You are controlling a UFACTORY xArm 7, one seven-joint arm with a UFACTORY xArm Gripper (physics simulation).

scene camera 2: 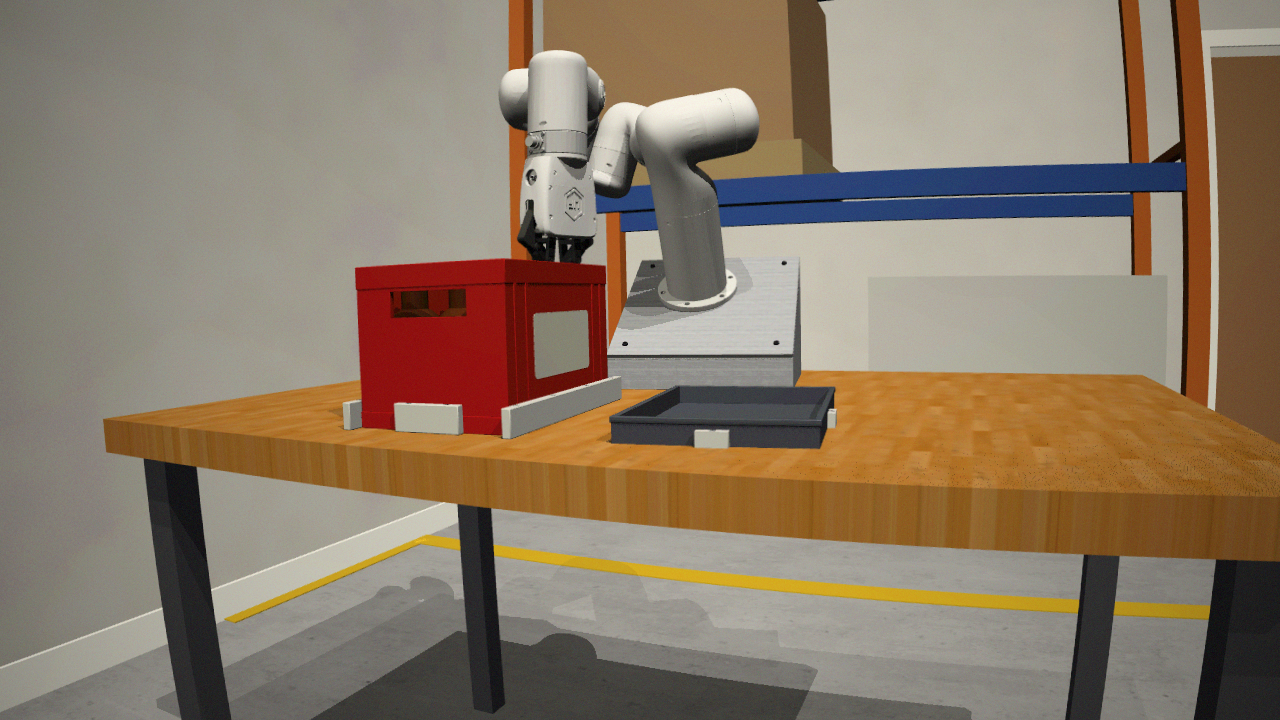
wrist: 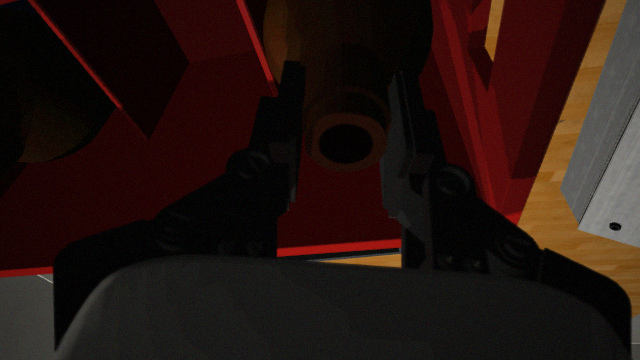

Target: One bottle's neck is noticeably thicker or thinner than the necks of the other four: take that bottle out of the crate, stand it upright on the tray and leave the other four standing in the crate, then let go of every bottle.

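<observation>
The red crate stands at the left of the table. My gripper points down into the crate's far right part, its fingertips hidden behind the rim in the scene view. In the wrist view it is shut on the neck of a brown bottle, which stands in a compartment beside the crate's wall. Part of another brown bottle shows dark at the left of the wrist view. The other bottles are hidden, so necks cannot be compared. The dark grey tray lies right of the crate, with no bottle on it.
Red dividers run between the compartments. Pale strips edge the crate's base, and small pale blocks touch the tray. The robot's grey base stands behind the tray on the wooden table.
</observation>
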